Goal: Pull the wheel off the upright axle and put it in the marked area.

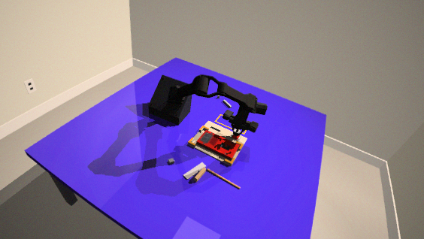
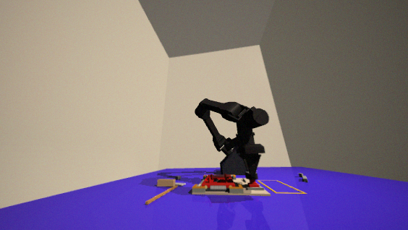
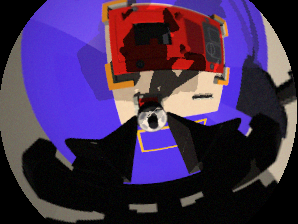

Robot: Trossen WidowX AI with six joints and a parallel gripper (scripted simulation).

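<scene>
Right now my gripper tip is 1 cm above the upright axle. The rest, counted from my gripper tip: thin wooden stick 4 cm ahead, 29 cm to the right, 4 cm below; then grey wheel right at my gripper tip; then wooden block 6 cm behind, 33 cm to the right, 3 cm below.
</scene>
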